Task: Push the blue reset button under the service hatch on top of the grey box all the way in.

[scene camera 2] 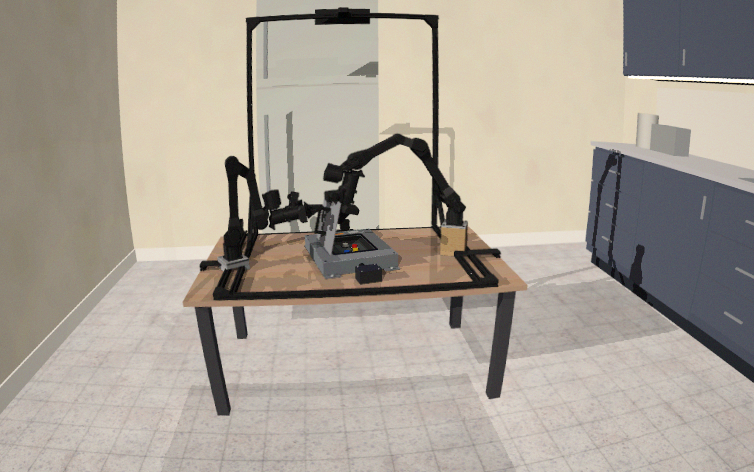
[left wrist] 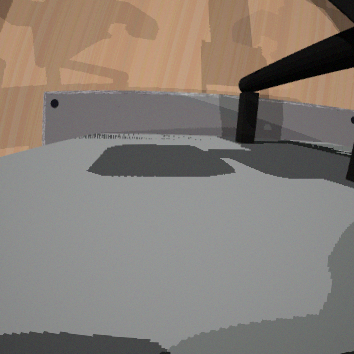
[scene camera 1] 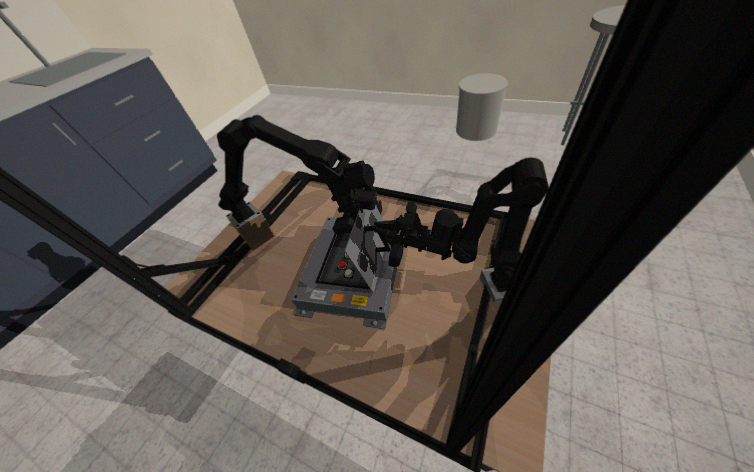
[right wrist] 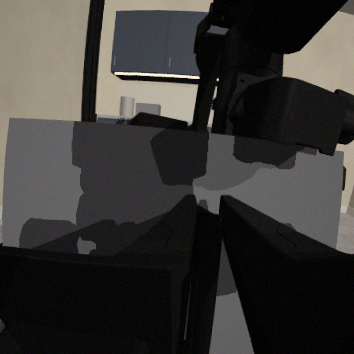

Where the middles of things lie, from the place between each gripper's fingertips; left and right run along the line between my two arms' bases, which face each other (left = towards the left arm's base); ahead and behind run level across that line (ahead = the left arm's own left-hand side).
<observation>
The service hatch [scene camera 1: 365,248] is 4 cm to the right of my left hand, 4 cm behind it and 1 cm below it.
I see my right gripper 1 cm to the right of the service hatch and 8 cm above it.
</observation>
